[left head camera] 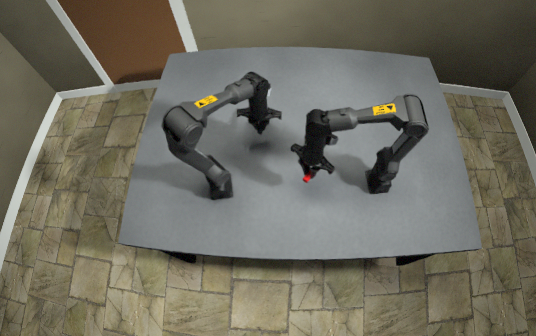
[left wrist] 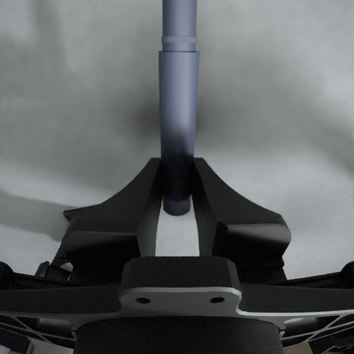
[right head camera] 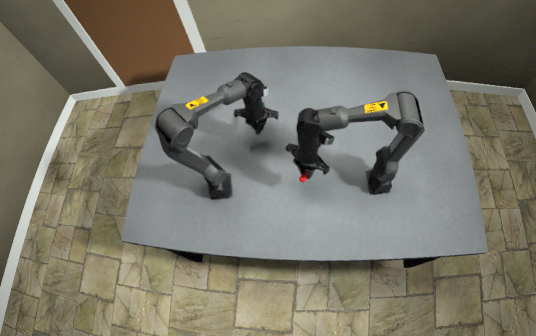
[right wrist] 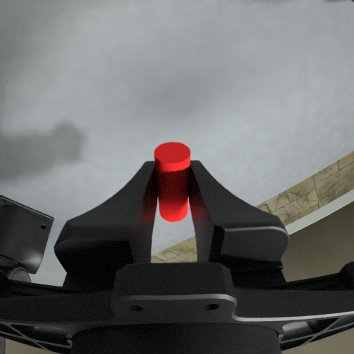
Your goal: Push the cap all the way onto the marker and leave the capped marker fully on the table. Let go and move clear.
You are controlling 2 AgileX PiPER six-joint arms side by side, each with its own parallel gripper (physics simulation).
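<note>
The blue-grey marker (left wrist: pixel 179 95) is held near its rounded end between the fingers of my left gripper (left wrist: pixel 176 171) (left head camera: pixel 259 131) (right head camera: pixel 258 131), which is shut on it. The marker's far part runs out of the top of the left wrist view. The short red cap (right wrist: pixel 173 185) (left head camera: pixel 307 178) (right head camera: pixel 303 177) is between the fingers of my right gripper (right wrist: pixel 172 174), which is shut on it. Both grippers are raised above the table, with shadows below. Cap and marker are apart. The marker is mostly hidden by the left gripper in the head views.
The grey table (left head camera: pixel 300 225) (right head camera: pixel 300 227) lies under both arms, and its front edge runs across the lower part of the head views. The two grippers are a short distance apart near the table's middle. A stone floor and an edge of the table show in the right wrist view.
</note>
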